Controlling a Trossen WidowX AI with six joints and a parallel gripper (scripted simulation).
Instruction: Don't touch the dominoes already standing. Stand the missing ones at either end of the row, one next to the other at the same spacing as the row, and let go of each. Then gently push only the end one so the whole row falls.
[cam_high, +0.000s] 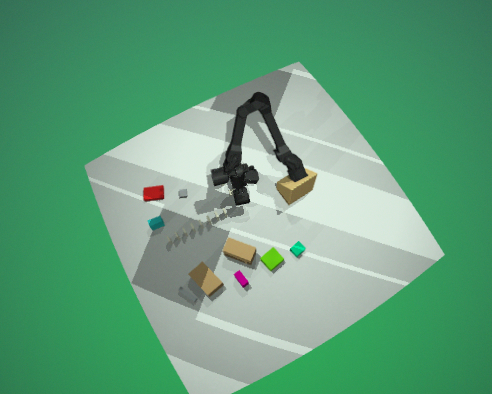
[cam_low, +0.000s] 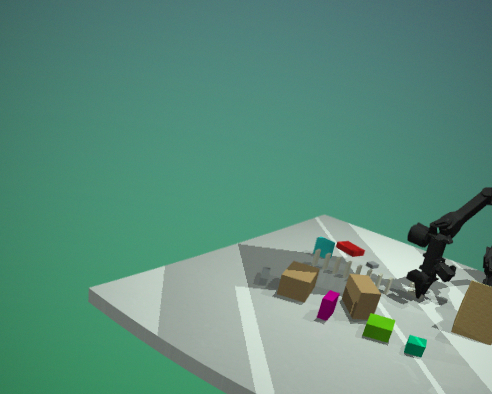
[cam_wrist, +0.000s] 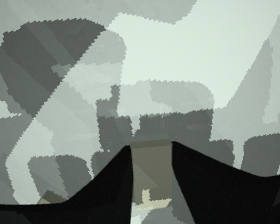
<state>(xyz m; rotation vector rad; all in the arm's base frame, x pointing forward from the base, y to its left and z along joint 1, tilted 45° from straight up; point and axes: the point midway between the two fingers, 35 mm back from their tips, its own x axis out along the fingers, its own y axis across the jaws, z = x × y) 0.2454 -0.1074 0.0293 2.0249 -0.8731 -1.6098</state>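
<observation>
My gripper tip is 34 cm to the right of the green block, 2 cm below it and 1 cm short of it. The rest, counted from my gripper tip: grey cube 23 cm ahead, 10 cm to the right, 1 cm above; red block 36 cm ahead, 16 cm to the right, 1 cm above; mint block 35 cm to the left, 11 cm behind, 1 cm above.
</observation>
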